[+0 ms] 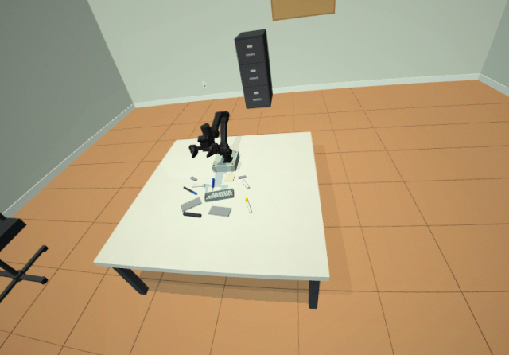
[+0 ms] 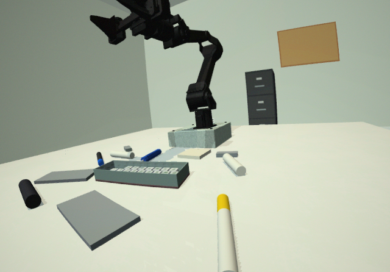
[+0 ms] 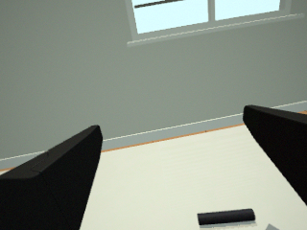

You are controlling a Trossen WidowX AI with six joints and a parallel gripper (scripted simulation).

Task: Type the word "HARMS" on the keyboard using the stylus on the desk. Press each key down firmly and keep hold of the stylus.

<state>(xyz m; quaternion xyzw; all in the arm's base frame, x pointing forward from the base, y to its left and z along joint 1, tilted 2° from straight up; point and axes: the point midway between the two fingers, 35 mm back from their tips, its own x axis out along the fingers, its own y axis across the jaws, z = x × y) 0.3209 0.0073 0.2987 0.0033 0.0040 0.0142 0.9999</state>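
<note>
Now: gripper tip 340 mm above the thin grey tip, 90 mm past it and 40 mm to the left of it. The rest, counted from my gripper tip: blue stylus (340 mm below, 120 mm behind, 50 mm to the right); black cylinder (340 mm below, 150 mm ahead, 100 mm to the right); blue-capped pen (340 mm below, 190 mm to the right, 60 mm behind).
</note>
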